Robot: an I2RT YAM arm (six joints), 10 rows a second.
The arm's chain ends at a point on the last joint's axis. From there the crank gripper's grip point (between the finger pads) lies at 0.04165 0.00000 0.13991 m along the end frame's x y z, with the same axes.
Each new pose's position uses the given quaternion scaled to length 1; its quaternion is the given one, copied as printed.
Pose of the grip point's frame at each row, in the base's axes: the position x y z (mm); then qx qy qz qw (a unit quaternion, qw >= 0):
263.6 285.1 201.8 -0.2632 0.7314 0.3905 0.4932
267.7 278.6 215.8 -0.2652 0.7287 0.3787 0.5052
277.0 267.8 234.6 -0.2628 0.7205 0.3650 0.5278
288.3 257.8 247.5 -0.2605 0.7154 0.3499 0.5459
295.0 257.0 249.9 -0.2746 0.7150 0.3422 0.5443
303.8 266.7 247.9 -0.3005 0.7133 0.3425 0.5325
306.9 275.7 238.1 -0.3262 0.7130 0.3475 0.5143
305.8 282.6 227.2 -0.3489 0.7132 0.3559 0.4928
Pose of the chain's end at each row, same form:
207.0 168.8 269.6 -0.2632 0.7314 0.3905 0.4932
207.3 164.0 283.2 -0.2652 0.7287 0.3787 0.5052
210.1 155.1 298.9 -0.2628 0.7205 0.3650 0.5278
215.7 147.6 309.9 -0.2605 0.7154 0.3499 0.5459
223.1 147.6 314.4 -0.2746 0.7150 0.3422 0.5443
236.8 156.2 315.9 -0.3005 0.7133 0.3425 0.5325
246.8 163.9 310.2 -0.3262 0.7130 0.3475 0.5143
253.5 169.6 303.3 -0.3489 0.7132 0.3559 0.4928

